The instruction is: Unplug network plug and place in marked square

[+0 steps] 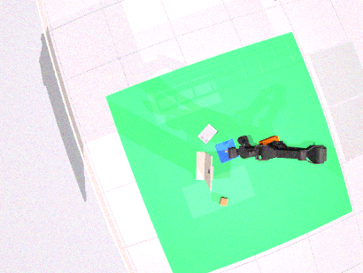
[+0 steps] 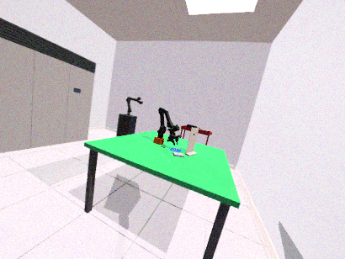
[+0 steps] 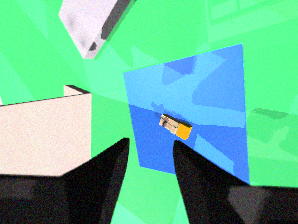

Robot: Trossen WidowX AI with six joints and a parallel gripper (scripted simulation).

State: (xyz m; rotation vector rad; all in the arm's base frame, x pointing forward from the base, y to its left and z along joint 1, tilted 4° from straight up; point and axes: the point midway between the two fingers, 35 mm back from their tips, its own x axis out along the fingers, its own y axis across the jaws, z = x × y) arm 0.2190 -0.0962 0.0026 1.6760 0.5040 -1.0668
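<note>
My gripper tip is now 10 mm short of the yellow network plug and 50 mm above it. Also, from my gripper tip: flat white tile: 60 mm ahead, 150 mm to the right, 50 mm below; then blue marked square: 10 mm ahead, 50 mm below; then upright panel: 180 mm ahead, 10 mm to the left, 90 mm above.
</note>
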